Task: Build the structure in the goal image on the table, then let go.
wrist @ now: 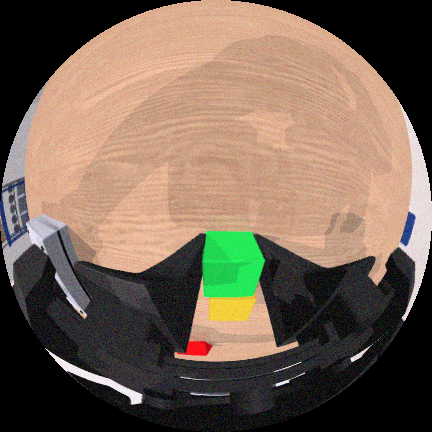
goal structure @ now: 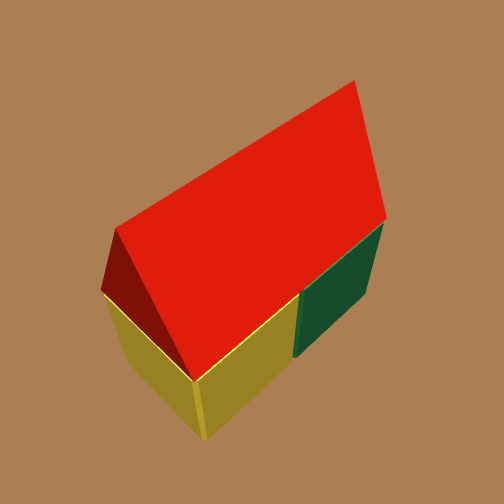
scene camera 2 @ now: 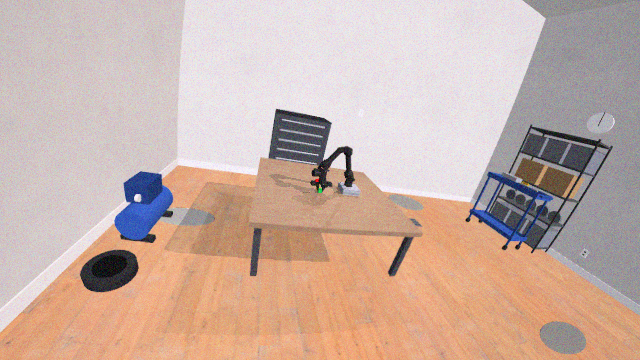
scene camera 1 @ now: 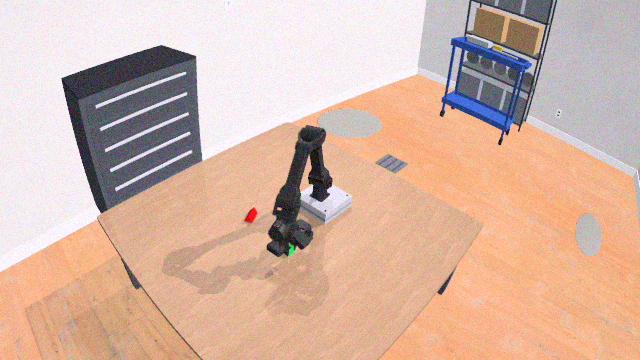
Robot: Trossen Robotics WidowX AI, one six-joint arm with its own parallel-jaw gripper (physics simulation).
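Pixels of known places: gripper, between the fingertips: (wrist: 228, 239) (scene camera 2: 319, 192) (scene camera 1: 290, 252); arm's base, origin of its link: (scene camera 2: 348, 185) (scene camera 1: 319, 195).
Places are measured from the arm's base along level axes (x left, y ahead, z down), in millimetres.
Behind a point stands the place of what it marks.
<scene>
My gripper (scene camera 1: 290, 245) {x 79, y 307, z 51 mm} (scene camera 2: 321, 185) {x 79, y 307, z 51 mm} (wrist: 228, 239) {x 79, y 307, z 51 mm} is shut on a green block (scene camera 1: 291, 249) {x 83, y 305, z 30 mm} (scene camera 2: 320, 190) {x 82, y 306, z 30 mm} (wrist: 232, 265) {x 80, y 307, z 21 mm}, held between the two black fingertips. A yellow block (wrist: 231, 309) {x 33, y 308, z 23 mm} shows just beyond the lower edge of the green block in the wrist view, partly covered by it. Whether the two touch is hard to tell. The yellow block is hidden by the gripper in scene camera 1. A red block (scene camera 1: 251, 215) {x -164, y 251, z 36 mm} (scene camera 2: 317, 181) {x -154, y 253, z 47 mm} (wrist: 198, 348) {x -159, y 258, z 40 mm} lies on the table apart from the gripper, to its left in scene camera 1.
The wooden table (scene camera 1: 380, 260) {x 373, y 131, z 55 mm} (scene camera 2: 350, 220) {x 508, y 207, z 56 mm} carries the arm's light grey base (scene camera 1: 327, 206) {x 66, y 42, z 0 mm} (scene camera 2: 349, 190) {x 93, y 27, z 7 mm}, to the right of and behind the gripper in scene camera 1. A dark drawer cabinet (scene camera 1: 145, 120) (scene camera 2: 300, 135) stands beyond the table. The arm's shadow falls across the tabletop.
</scene>
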